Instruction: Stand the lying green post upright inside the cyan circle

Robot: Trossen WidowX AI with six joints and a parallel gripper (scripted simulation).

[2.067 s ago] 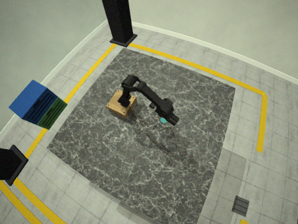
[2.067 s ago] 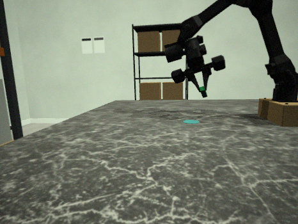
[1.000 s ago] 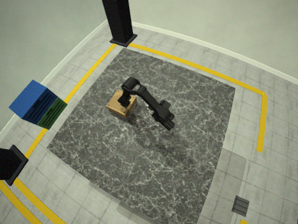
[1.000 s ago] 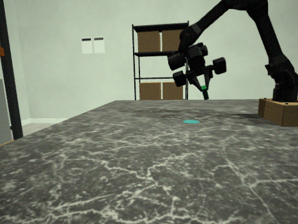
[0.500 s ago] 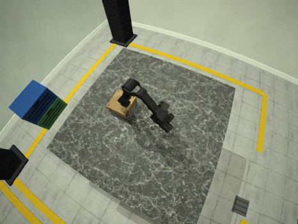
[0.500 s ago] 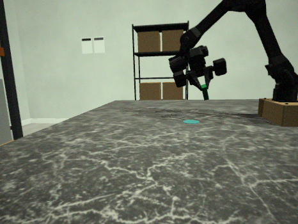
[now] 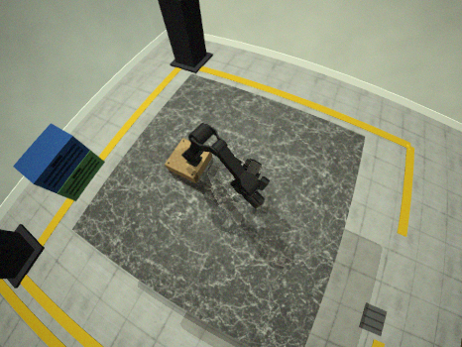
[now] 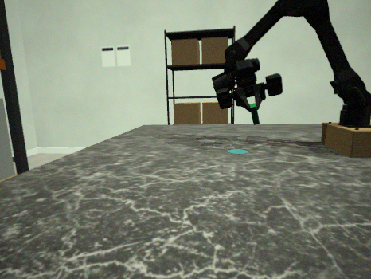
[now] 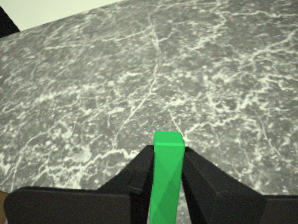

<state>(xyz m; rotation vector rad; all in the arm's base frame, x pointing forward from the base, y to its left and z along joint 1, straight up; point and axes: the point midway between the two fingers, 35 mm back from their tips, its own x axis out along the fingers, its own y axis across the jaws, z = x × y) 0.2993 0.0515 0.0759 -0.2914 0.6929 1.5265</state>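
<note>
My hand is 3 cm short of the cyan circle, 1 cm to the left of it and 15 cm above it. Also, from my hand: green post (1 cm behind, 1 cm to the left, 3 cm below).
</note>
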